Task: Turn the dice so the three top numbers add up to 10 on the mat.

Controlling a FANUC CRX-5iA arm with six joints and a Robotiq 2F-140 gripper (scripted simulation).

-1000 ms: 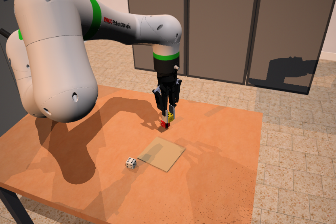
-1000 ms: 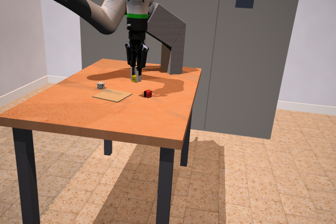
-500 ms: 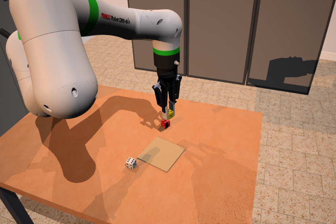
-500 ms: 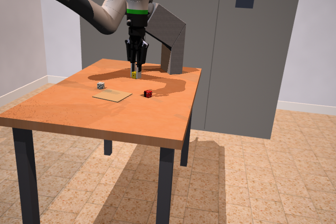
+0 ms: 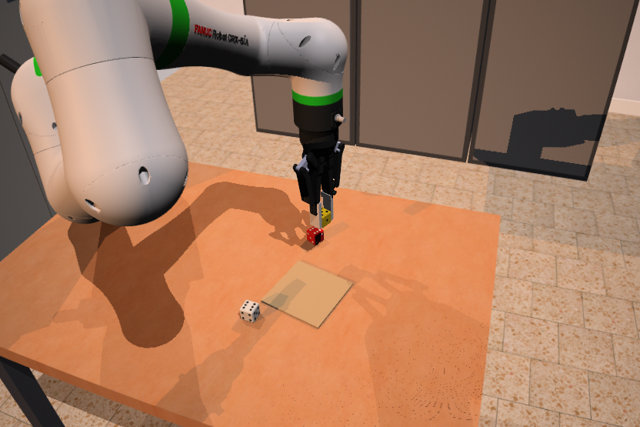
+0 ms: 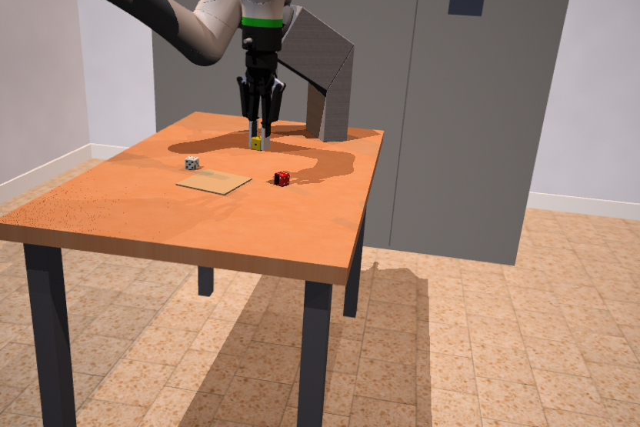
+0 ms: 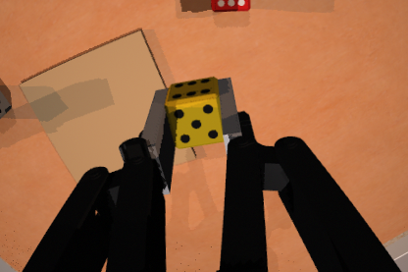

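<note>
My hand is 120 mm above the red die, 60 mm to the right of it and 30 mm past it. The rest, counted from my hand: white die: 200 mm to the right, 120 mm below, 110 mm behind; then yellow die: 20 mm below; then tan mat: 130 mm below, 110 mm to the right, 10 mm behind.
</note>
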